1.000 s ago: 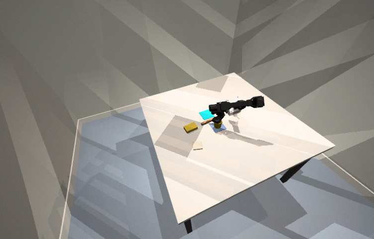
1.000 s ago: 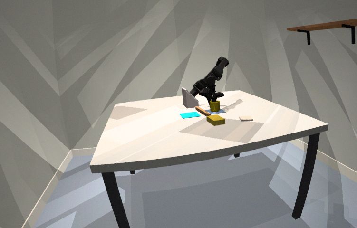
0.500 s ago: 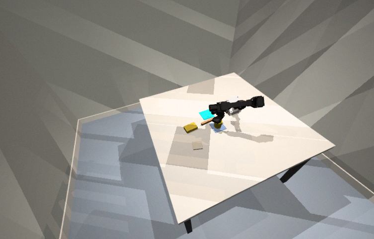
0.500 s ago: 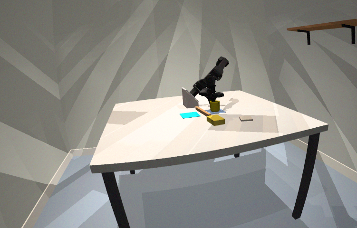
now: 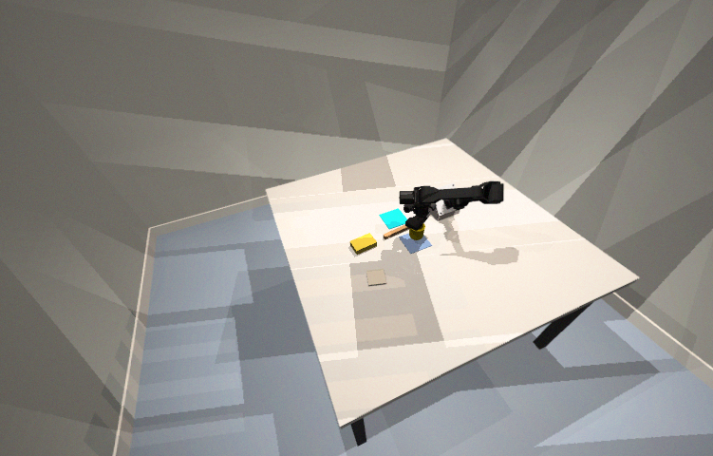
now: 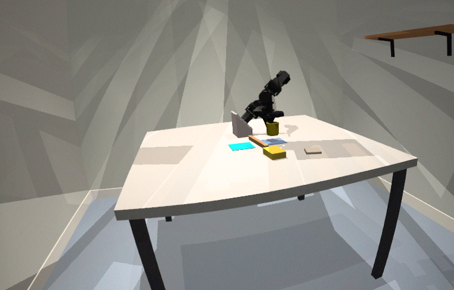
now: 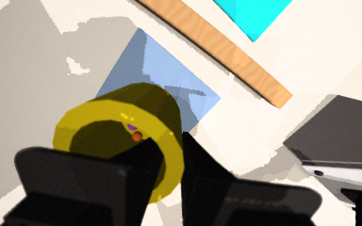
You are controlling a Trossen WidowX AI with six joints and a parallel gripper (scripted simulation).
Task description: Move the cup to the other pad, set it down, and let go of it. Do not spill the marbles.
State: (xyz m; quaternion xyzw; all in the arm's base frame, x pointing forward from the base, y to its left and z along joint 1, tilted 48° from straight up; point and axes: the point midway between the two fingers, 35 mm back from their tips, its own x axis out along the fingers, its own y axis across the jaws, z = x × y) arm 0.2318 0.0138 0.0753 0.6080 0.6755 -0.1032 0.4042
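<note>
Right now my gripper tip is 17 cm to the left of the cyan pad, 8 cm above it and 3 cm short of it. From my gripper tip the other things lie so: wooden stick (8 cm to the right, 7 cm below, 3 cm ahead); then yellow cup (2 cm ahead, 1 cm to the left); then light blue pad (8 cm below, 3 cm ahead, 2 cm to the left).
</note>
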